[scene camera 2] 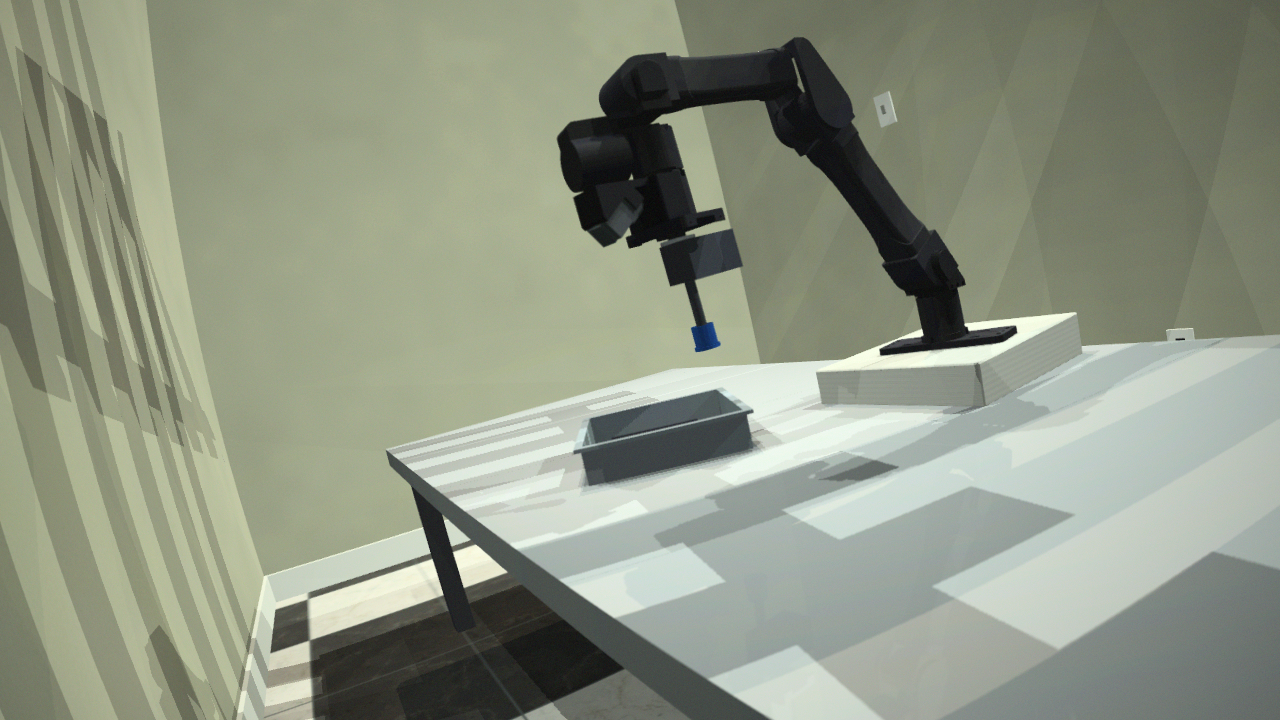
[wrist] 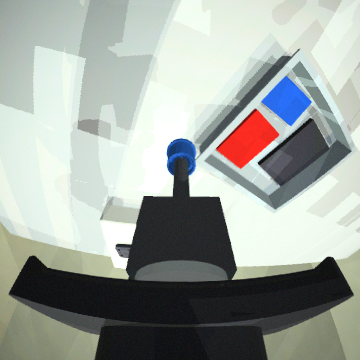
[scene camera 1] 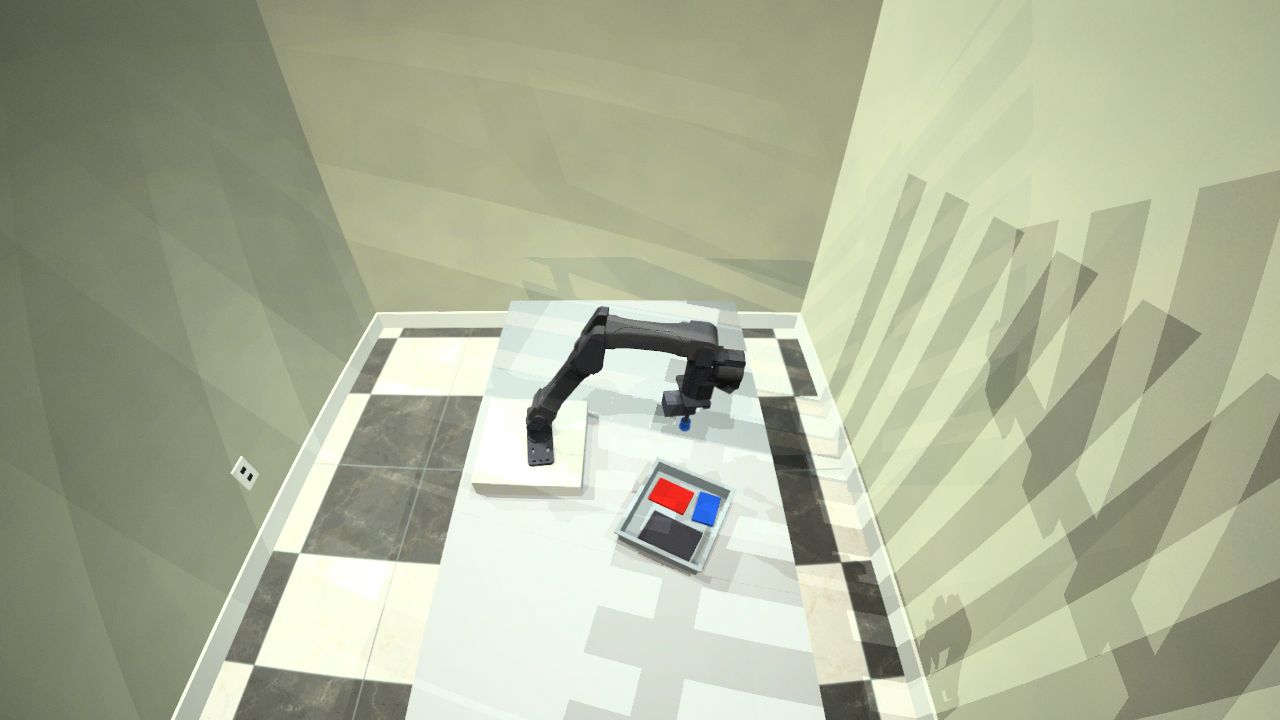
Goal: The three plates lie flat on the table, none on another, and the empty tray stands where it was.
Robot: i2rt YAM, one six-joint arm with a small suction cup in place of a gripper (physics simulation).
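Places are measured from the arm's base along level axes (x ahead, y left, z up), in metres.
Where they show: hand at its tool point: (scene camera 2: 708,348) (wrist: 180,151) (scene camera 1: 684,426); arm's base at its link origin: (scene camera 2: 946,344) (scene camera 1: 540,435).
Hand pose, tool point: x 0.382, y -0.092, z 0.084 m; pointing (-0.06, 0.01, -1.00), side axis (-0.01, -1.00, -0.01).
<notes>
Things, the pixels of their top centre, and the offset from my tool point. Level surfaces: height alone.
- red plate at its top centre: (wrist: 248,141) (scene camera 1: 671,495) dx -0.052, dy -0.123, dz -0.127 m
- smaller blue plate at its top centre: (wrist: 286,100) (scene camera 1: 706,508) dx +0.030, dy -0.176, dz -0.128 m
- larger black plate at its top centre: (scene camera 2: 654,433) (wrist: 295,156) (scene camera 1: 670,536) dx -0.080, dy -0.238, dz -0.127 m
- grey tray at its top centre: (scene camera 2: 657,414) (wrist: 287,154) (scene camera 1: 677,510) dx -0.054, dy -0.187, dz -0.090 m
- table at its surface level: dz -0.140 m
A red plate (scene camera 1: 671,495) (wrist: 248,138), a smaller blue plate (scene camera 1: 706,508) (wrist: 287,101) and a larger black plate (scene camera 1: 671,536) (wrist: 295,152) lie side by side in the grey tray (scene camera 1: 729,501) (scene camera 2: 666,454) (wrist: 240,104). None of them lies on another. The tray stands on the table (scene camera 1: 519,626) (scene camera 2: 895,573). In the second scene view its walls hide most of the inside. My gripper, a blue suction cup (scene camera 1: 684,426) (scene camera 2: 706,338) (wrist: 181,156), is open and holds nothing. It hangs above the table, beside the tray and higher than its rim.
The arm's base stands on a pale block (scene camera 1: 563,474) (scene camera 2: 895,386) to the left of the tray in the first scene view. Striped shadows fall across the table and the walls. The table's right edge runs not far from the tray in that view.
</notes>
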